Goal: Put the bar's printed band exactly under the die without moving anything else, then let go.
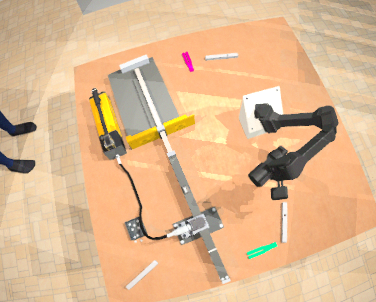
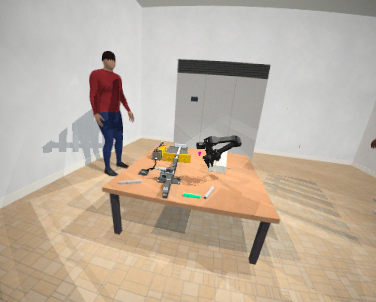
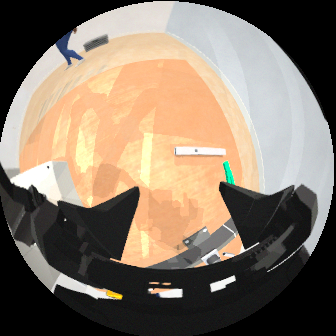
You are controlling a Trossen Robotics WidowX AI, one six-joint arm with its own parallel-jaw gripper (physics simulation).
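Pixels of known places: gripper, fingertip midpoint: [image 1: 279, 185] [image 2: 210, 167] [image 3: 180, 187]; arm's base at its link origin: [image 1: 261, 110] [image 2: 216, 157].
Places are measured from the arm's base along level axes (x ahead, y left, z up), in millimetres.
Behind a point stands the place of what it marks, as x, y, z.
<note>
A pale loose bar [image 1: 284, 222] {-13, 473, -119} [image 2: 209, 192] {-17, 490, -119} [image 3: 210, 151] {-8, 492, -119} lies flat, with a small grey mark on top. Another pale bar [image 1: 221, 56] {80, -412, -121} lies at the far edge; a plainer one [image 1: 141, 275] {618, 589, -119} [image 2: 130, 182] {613, 597, -126} lies at the near left. I cannot tell which carries the printed band. A grey metal head [image 1: 198, 223] {346, 412, -19}, likely holding the die, sits across a long dark rail [image 1: 180, 175] {386, 200, -63} [image 3: 175, 261] {348, 289, -107}; the die's underside is hidden. My gripper [image 1: 278, 174] [image 2: 209, 162] {17, 333, 23} [image 3: 180, 187] {17, 333, 23} is open and empty, above the table between the white base and the loose bar.
A green tweezer-like piece [image 1: 261, 250] {108, 572, -128} [image 2: 191, 195] {107, 562, -133} [image 3: 228, 172] {78, 560, -127} lies near the bar; a magenta one [image 1: 188, 61] {258, -407, -124} lies farther off. A yellow guard [image 1: 140, 138] {534, 6, -61} crosses the rail line. A black cable [image 1: 135, 190] {595, 216, -129} runs from a yellow unit [image 1: 102, 112] {703, -158, -51}. A white block [image 1: 247, 120] {68, 26, -20} stands under my arm.
</note>
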